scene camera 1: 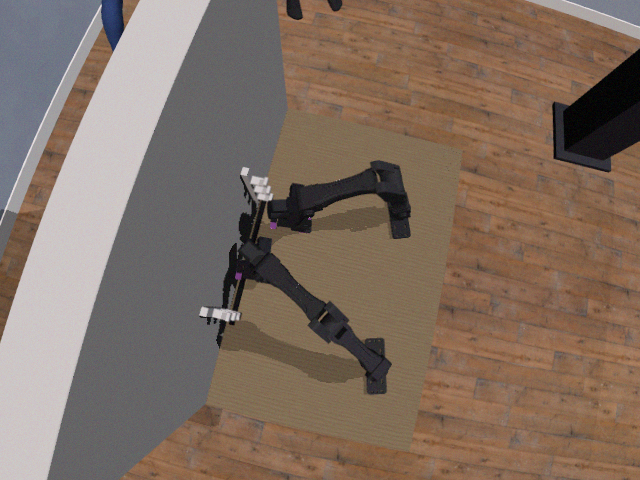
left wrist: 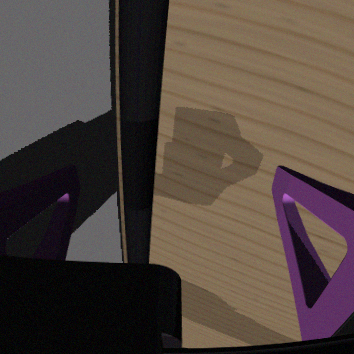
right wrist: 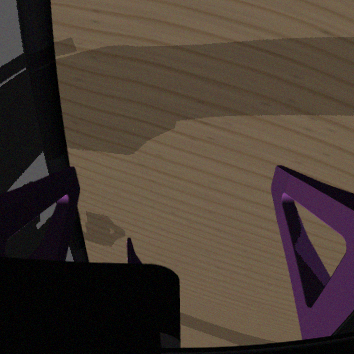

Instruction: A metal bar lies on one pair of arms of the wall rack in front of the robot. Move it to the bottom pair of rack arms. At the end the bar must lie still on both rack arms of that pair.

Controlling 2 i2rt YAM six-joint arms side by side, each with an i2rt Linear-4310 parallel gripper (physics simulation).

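Observation:
The dark metal bar (scene camera 1: 238,297) (left wrist: 137,90) (right wrist: 39,85) spans between the two white stepped sides of the wall rack (scene camera 1: 222,313); which pair of arms bears it I cannot tell. My left gripper (scene camera 1: 246,272) (left wrist: 175,176) is open over the bar's middle part; in the left wrist view the bar runs between its fingers, nearer the left finger. My right gripper (scene camera 1: 290,226) (right wrist: 174,176) is open and empty, off the bar's wall-far side in scene camera 1; in the right wrist view the bar passes at the left finger. The arms hide part of the bar.
A grey wall (scene camera 1: 170,206) with a pale top stands behind the rack. A tan mat (scene camera 1: 361,289) lies under both arms. The two grippers are close together. A black post (scene camera 1: 594,113) stands on the wooden floor at the right. Shadows fall on the wall and mat.

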